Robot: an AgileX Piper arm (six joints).
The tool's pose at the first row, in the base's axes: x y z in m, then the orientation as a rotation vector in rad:
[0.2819 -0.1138 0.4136 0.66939 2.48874 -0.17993]
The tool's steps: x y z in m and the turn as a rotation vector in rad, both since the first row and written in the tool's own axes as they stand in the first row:
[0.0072 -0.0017 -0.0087 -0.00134 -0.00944 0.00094]
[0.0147 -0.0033 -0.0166 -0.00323 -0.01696 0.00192]
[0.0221 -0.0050 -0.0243 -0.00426 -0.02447 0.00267]
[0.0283 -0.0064 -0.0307 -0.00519 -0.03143 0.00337]
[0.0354 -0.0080 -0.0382 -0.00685 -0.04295 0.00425]
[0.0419 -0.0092 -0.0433 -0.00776 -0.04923 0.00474]
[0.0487 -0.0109 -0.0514 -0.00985 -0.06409 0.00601]
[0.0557 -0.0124 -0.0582 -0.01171 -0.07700 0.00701]
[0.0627 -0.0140 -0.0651 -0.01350 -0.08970 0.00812]
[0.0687 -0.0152 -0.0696 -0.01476 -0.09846 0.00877]
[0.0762 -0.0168 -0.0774 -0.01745 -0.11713 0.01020]
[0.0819 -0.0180 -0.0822 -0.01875 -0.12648 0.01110]
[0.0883 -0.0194 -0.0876 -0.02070 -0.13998 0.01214]
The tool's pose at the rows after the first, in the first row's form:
[0.2717 -0.1099 0.4170 0.66766 2.47928 -0.18065]
[0.2617 -0.1061 0.4195 0.66623 2.47161 -0.18011]
[0.2518 -0.1024 0.4219 0.66486 2.46409 -0.18072]
[0.2436 -0.0993 0.4239 0.66362 2.45712 -0.18132]
[0.2341 -0.0957 0.4263 0.66116 2.44568 -0.18225]
[0.2263 -0.0927 0.4270 0.65982 2.43944 -0.18274]
[0.2167 -0.0892 0.4301 0.65683 2.42464 -0.18392]
[0.2076 -0.0857 0.4320 0.65407 2.41182 -0.18493]
[0.1985 -0.0823 0.4340 0.65153 2.39916 -0.18590]
[0.1914 -0.0796 0.4345 0.64962 2.39047 -0.18658]
[0.1814 -0.0758 0.4369 0.64561 2.37194 -0.18799]
[0.1744 -0.0732 0.4378 0.64383 2.36260 -0.18867]
[0.1665 -0.0703 0.4389 0.64092 2.34919 -0.18966]

